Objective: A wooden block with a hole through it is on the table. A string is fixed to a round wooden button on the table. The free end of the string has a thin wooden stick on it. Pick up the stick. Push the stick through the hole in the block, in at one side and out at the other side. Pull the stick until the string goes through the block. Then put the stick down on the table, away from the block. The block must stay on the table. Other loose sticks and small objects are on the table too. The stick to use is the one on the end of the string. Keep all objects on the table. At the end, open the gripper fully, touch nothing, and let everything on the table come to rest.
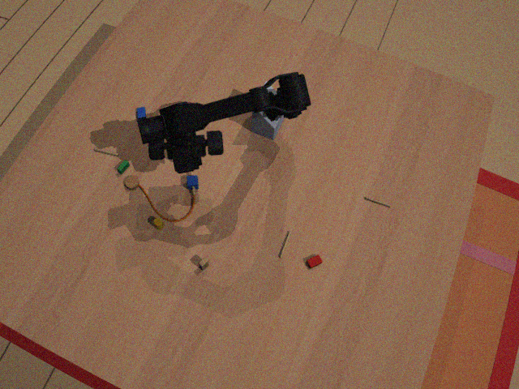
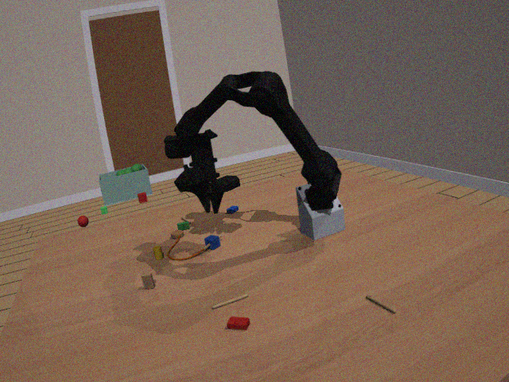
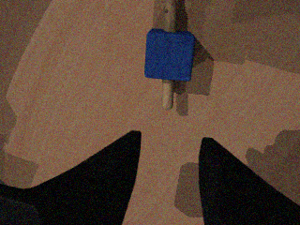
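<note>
My gripper tip is now 80 mm above the thin wooden stick, 30 mm to the right of it and 30 mm short of it. The rest, counted from my gripper tip: yellow cylinder (170 mm ahead, 70 mm below, 10 mm to the left); green block (180 mm to the right, 80 mm below, 80 mm ahead); round wooden button (130 mm to the right, 100 mm ahead, 80 mm below).
</note>
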